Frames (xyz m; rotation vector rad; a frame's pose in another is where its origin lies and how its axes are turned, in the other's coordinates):
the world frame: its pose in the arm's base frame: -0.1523 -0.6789 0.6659 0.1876 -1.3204 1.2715
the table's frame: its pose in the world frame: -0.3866 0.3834 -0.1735 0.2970 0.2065 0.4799
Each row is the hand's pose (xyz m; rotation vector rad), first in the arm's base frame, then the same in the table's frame.
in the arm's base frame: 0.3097 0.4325 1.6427 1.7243 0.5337 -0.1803
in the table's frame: 1.1213 -1.5906 0.0840 1.5359 -0.5585 -2.3764
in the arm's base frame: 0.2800 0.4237 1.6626 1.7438 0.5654 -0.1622
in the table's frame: 1.1372 -1.5809 0.1157 1.5848 -0.5667 -2.3532
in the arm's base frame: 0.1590 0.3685 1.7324 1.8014 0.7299 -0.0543
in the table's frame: 1.1829 -1.5305 0.2496 1.8151 -0.5570 -2.2179
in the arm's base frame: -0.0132 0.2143 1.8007 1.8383 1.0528 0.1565
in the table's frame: 1.1778 -1.4265 0.4670 2.2074 -0.4650 -1.9252
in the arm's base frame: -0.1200 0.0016 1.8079 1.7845 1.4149 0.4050
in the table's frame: 1.0710 -1.3204 0.6515 2.5686 -0.2829 -1.5406
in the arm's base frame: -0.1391 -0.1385 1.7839 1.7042 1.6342 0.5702
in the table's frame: 0.9636 -1.2687 0.7312 2.7459 -0.1399 -1.2688
